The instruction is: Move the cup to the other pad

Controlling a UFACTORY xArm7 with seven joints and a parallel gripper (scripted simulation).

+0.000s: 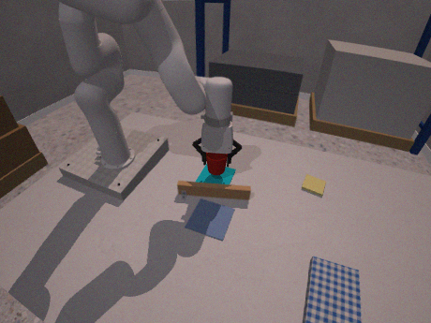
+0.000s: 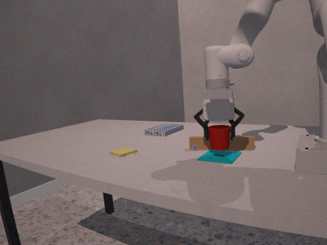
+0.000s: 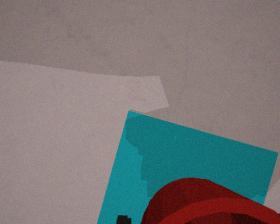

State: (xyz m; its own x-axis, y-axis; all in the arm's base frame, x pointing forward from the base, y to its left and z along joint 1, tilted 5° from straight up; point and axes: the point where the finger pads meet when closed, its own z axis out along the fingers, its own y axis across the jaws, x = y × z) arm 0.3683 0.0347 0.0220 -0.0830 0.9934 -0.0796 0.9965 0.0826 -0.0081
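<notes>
Right now the teal pad is 80 mm below my hand. From my hand the other things lie so: yellow marble (20 mm to the left, 30 mm below); then red cup (20 mm below); then wooden rail (10 mm ahead, 90 mm to the right, 60 mm below).
</notes>
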